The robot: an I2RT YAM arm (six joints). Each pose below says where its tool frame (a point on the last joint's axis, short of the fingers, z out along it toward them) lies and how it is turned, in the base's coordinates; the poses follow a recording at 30 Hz.
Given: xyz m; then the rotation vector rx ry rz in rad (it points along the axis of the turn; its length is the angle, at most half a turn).
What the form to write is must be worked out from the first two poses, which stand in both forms.
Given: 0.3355, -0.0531, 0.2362, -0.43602, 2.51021, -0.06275
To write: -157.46, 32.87, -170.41, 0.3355, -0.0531, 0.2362
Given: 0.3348, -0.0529, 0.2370, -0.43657, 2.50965, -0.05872
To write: -157.47, 32.93, -170.58, 0.3348, -0.0529, 0.2370
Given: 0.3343, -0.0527, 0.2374, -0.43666, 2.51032, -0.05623
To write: -157.51, 32.92, -170.71, 0.3343, -0.0527, 0.2374
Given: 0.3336, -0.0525, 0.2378, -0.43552, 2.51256, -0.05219
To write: -157.66, 32.86, -170.96, 0.3336, -0.0525, 0.2378
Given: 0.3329, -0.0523, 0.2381, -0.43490, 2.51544, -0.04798
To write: -157.80, 32.75, -171.21, 0.3329, -0.0523, 0.2381
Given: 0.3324, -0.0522, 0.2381, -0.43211, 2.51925, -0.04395
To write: -158.04, 32.61, -171.51, 0.3324, -0.0522, 0.2381
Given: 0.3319, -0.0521, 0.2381, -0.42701, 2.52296, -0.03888
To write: -158.41, 32.52, -171.87, 0.3319, -0.0521, 0.2381
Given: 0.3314, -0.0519, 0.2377, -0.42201, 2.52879, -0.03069
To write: -158.85, 32.34, -172.41, 0.3314, -0.0519, 0.2377
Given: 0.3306, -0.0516, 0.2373, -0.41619, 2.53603, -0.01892
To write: -159.39, 32.11, -173.15, 0.3306, -0.0516, 0.2373
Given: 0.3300, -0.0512, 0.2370, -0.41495, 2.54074, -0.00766
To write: -159.66, 31.96, -173.77, 0.3300, -0.0512, 0.2370
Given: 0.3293, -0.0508, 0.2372, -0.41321, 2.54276, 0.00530
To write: -159.95, 31.97, -174.44, 0.3293, -0.0508, 0.2372
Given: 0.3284, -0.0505, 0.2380, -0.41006, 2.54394, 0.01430
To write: -160.23, 32.01, -174.92, 0.3284, -0.0505, 0.2380
